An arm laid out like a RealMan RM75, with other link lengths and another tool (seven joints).
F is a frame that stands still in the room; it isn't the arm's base.
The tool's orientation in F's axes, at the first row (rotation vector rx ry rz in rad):
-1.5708 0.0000 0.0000
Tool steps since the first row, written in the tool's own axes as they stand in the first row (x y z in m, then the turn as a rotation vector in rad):
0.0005 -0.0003 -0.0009 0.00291 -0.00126 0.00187
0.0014 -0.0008 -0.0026 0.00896 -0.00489 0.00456
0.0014 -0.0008 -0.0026 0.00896 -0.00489 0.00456
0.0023 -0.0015 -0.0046 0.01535 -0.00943 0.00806
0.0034 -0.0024 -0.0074 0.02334 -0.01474 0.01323
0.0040 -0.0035 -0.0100 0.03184 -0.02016 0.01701
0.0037 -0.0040 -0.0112 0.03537 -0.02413 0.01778
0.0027 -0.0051 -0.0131 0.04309 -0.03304 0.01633
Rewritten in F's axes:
0.0005 -0.0009 0.0003 0.00291 0.00187 0.00126
0.0014 -0.0026 0.0008 0.00896 0.00456 0.00489
0.0014 -0.0026 0.0008 0.00896 0.00456 0.00489
0.0023 -0.0046 0.0015 0.01535 0.00806 0.00943
0.0034 -0.0074 0.0024 0.02334 0.01323 0.01474
0.0040 -0.0100 0.0035 0.03184 0.01701 0.02016
0.0037 -0.0112 0.0040 0.03537 0.01778 0.02413
0.0027 -0.0131 0.0051 0.04309 0.01633 0.03304

